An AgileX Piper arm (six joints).
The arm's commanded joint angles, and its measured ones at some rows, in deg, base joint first. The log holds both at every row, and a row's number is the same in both.
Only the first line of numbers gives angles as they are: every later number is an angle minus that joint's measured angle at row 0.
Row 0, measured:
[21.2 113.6 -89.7 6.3 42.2 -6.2]
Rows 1 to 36, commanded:
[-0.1 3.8 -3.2 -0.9 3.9 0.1]
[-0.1 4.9 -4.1 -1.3 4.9 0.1]
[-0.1 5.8 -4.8 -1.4 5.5 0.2]
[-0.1 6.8 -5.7 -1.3 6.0 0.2]
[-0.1 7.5 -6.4 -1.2 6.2 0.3]
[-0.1 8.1 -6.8 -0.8 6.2 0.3]
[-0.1 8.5 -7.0 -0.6 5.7 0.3]
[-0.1 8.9 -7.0 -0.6 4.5 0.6]
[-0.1 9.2 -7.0 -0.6 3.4 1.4]
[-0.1 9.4 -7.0 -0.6 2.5 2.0]
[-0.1 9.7 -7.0 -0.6 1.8 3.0]
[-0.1 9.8 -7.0 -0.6 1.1 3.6]
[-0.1 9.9 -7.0 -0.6 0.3 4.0]
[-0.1 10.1 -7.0 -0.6 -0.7 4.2]
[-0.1 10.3 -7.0 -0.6 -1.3 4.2]
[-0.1 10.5 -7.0 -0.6 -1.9 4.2]
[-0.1 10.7 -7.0 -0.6 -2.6 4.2]
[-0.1 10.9 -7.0 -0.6 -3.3 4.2]
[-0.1 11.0 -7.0 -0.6 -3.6 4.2]
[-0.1 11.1 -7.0 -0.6 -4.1 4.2]
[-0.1 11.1 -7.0 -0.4 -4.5 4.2]
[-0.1 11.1 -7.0 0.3 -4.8 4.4]
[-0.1 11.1 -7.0 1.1 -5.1 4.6]
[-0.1 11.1 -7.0 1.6 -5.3 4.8]
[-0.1 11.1 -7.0 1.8 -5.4 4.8]
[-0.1 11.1 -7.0 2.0 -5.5 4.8]
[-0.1 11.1 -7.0 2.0 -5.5 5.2]
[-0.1 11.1 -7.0 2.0 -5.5 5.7]
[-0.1 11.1 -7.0 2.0 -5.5 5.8]
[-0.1 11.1 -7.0 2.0 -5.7 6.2]
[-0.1 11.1 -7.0 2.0 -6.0 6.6]
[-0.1 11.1 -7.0 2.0 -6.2 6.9]
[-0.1 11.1 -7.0 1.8 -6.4 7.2]
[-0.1 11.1 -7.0 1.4 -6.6 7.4]
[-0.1 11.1 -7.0 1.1 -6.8 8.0]
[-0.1 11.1 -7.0 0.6 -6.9 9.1]
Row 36, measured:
[0.0 11.1 -6.7 1.7 -5.7 6.9]
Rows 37 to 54, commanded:
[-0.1 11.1 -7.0 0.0 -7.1 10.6]
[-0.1 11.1 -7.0 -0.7 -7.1 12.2]
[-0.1 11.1 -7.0 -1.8 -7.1 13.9]
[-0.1 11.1 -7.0 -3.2 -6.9 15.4]
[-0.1 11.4 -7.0 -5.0 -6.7 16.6]
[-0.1 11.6 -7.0 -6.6 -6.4 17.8]
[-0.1 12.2 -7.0 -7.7 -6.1 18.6]
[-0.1 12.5 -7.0 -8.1 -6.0 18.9]
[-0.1 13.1 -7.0 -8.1 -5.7 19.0]
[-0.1 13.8 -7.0 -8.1 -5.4 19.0]
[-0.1 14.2 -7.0 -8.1 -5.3 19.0]
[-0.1 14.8 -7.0 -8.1 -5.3 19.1]
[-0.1 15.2 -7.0 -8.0 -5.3 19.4]
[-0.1 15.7 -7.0 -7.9 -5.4 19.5]
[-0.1 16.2 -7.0 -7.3 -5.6 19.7]
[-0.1 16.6 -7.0 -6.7 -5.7 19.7]
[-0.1 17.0 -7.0 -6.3 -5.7 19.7]
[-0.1 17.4 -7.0 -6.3 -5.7 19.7]
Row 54, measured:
[0.0 16.2 -6.8 -7.0 -5.4 19.2]
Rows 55 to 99, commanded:
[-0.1 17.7 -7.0 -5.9 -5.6 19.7]
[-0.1 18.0 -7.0 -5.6 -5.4 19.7]
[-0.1 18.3 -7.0 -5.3 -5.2 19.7]
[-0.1 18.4 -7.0 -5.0 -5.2 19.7]
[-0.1 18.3 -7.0 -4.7 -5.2 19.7]
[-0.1 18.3 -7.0 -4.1 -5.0 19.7]
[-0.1 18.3 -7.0 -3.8 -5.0 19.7]
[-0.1 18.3 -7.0 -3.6 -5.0 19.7]
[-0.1 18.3 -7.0 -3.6 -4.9 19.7]
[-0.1 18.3 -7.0 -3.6 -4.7 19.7]
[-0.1 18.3 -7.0 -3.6 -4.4 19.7]
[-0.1 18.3 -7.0 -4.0 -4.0 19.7]
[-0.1 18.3 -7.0 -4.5 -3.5 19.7]
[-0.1 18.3 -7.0 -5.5 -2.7 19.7]
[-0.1 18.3 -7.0 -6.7 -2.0 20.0]
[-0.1 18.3 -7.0 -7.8 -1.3 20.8]
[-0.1 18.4 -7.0 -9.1 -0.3 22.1]
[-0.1 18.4 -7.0 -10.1 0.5 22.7]
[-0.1 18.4 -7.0 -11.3 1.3 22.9]
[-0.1 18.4 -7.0 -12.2 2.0 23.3]
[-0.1 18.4 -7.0 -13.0 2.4 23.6]
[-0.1 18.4 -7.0 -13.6 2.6 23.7]
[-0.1 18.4 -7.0 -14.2 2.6 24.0]
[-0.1 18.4 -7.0 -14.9 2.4 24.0]
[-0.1 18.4 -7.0 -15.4 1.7 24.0]
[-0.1 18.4 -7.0 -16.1 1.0 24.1]
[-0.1 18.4 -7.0 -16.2 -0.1 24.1]
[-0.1 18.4 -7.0 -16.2 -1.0 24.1]
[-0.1 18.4 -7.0 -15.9 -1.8 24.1]
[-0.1 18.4 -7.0 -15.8 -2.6 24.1]
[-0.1 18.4 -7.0 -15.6 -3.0 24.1]
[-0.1 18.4 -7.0 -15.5 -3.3 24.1]
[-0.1 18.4 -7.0 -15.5 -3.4 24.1]
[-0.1 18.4 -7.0 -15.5 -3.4 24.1]
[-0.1 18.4 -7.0 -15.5 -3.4 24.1]
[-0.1 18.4 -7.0 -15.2 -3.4 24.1]
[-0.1 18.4 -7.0 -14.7 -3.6 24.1]
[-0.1 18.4 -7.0 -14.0 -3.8 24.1]
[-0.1 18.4 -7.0 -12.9 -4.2 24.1]
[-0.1 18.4 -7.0 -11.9 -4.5 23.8]
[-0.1 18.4 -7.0 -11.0 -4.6 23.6]
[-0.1 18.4 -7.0 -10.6 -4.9 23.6]
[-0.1 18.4 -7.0 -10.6 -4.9 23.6]
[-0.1 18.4 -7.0 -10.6 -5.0 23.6]
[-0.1 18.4 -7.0 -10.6 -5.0 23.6]
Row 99, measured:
[0.4 17.9 -7.3 -11.9 -4.7 24.0]
